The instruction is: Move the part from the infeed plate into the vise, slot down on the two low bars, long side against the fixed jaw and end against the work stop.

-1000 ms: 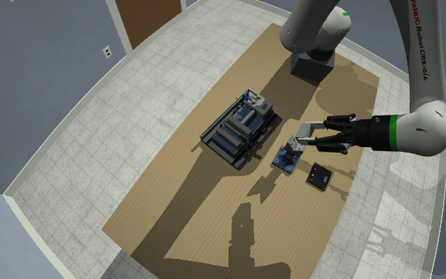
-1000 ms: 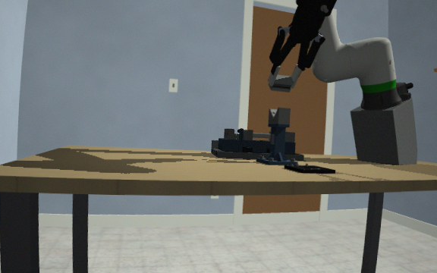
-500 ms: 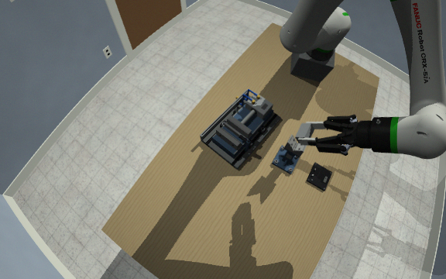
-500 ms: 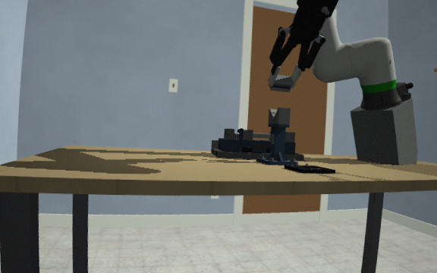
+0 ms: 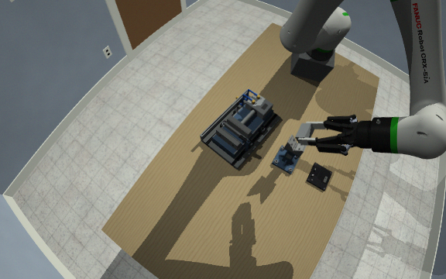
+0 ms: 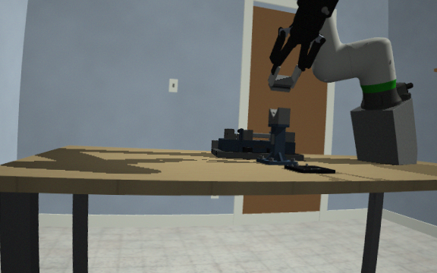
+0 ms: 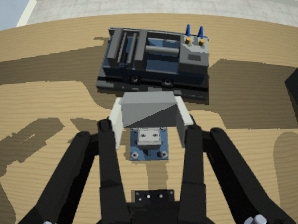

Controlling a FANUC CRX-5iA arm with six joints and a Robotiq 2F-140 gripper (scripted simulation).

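My gripper is now 10 mm to the left of the part and 20 mm above it. From my hand the other things lie so: V-block post: 20 mm to the right, 200 mm below; work stop rod: 60 mm ahead, 200 mm to the right, 160 mm below; infeed plate: 10 mm behind, 140 mm to the left, 250 mm below.
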